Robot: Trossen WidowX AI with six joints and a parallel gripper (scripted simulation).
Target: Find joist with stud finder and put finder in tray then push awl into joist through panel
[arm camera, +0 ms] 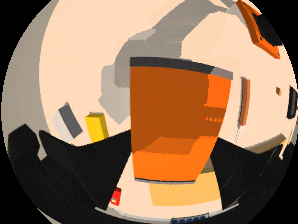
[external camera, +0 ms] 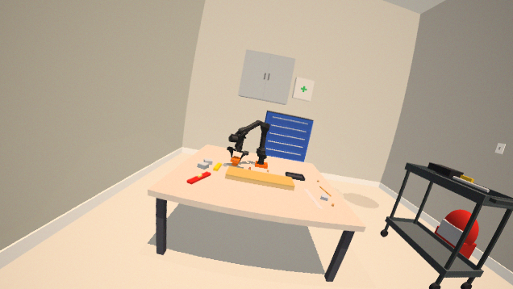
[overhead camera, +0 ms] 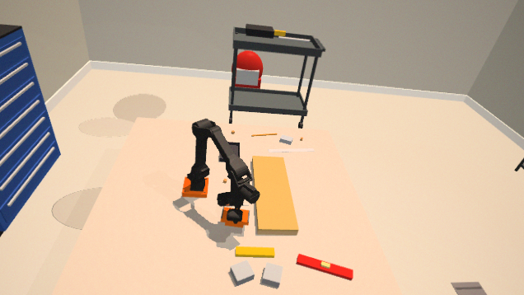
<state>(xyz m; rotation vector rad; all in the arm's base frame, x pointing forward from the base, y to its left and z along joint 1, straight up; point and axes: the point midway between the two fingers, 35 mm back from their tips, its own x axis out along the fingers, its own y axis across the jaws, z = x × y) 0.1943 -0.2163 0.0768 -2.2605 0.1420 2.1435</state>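
My gripper tip is 10 mm short of the awl, 140 mm to the right of it and 60 mm above it. From my gripper tip the other things lie so: red level (370 mm ahead, 190 mm to the right, 50 mm below); yellow bar (90 mm ahead, 130 mm to the right, 60 mm below); stud finder (20 mm behind, 30 mm below).
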